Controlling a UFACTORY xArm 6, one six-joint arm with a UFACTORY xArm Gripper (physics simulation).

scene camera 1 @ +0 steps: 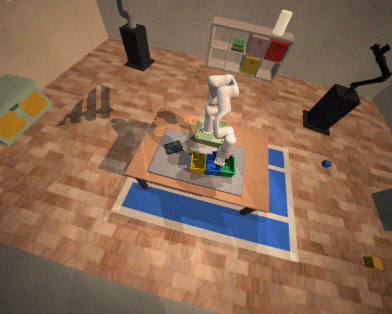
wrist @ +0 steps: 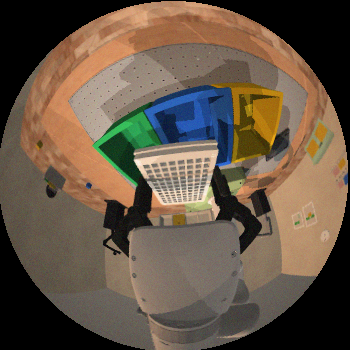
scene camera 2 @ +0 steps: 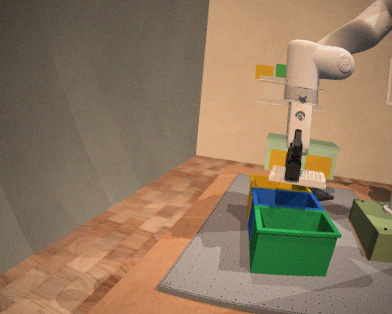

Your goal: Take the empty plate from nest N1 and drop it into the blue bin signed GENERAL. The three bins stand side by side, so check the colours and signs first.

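Frame: origin at the arm's base, x ahead, y right, z down, level; metres.
Seen in the pictures: gripper, between the fingertips: (scene camera 1: 220, 159) (wrist: 178, 176) (scene camera 2: 290, 174); arm's base, origin of its link: (scene camera 1: 208, 129).
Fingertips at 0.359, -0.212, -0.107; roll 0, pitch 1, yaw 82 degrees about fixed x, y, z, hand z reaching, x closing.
Note:
Pixels of each thing's top centre, then the offset from my fingertips to it, as dx, dy, dz. Level surfaces: height alone.
- white gridded plate, centre of its top: (wrist: 180, 188) (scene camera 2: 298, 172) -0.017, +0.001, -0.007
- dark nest, centre of its top: (scene camera 2: 310, 189) (wrist: 278, 147) (scene camera 1: 173, 146) -0.050, +0.455, +0.152
- grey perforated mat, height of its surface: dz +0.170
- wooden table, height of its surface: dz +0.182
My gripper (scene camera 1: 220, 159) (scene camera 2: 293, 175) (wrist: 178, 176) is shut on the white gridded plate (scene camera 2: 315, 178) (wrist: 178, 167), one black finger at each side. The plate is roughly level, above the bins near the blue and green ones. The blue bin (scene camera 1: 212, 171) (scene camera 2: 290, 198) (wrist: 186, 120) stands between the green bin (scene camera 1: 230, 172) (scene camera 2: 292, 255) (wrist: 122, 144) and the yellow bin (scene camera 1: 198, 163) (scene camera 2: 260, 178) (wrist: 266, 115). The plate hides part of the blue and green bins in the wrist view. A dark nest (scene camera 1: 173, 147) (wrist: 278, 146) lies beyond the yellow bin. No sign is readable.
The bins stand on a grey perforated mat (scene camera 1: 160, 164) (scene camera 2: 215, 272) (wrist: 175, 62) on the wooden table (scene camera 1: 259, 175) (scene camera 2: 137, 280) (wrist: 65, 130). The arm's olive-green base block (scene camera 1: 209, 139) (scene camera 2: 372, 231) stands behind the bins.

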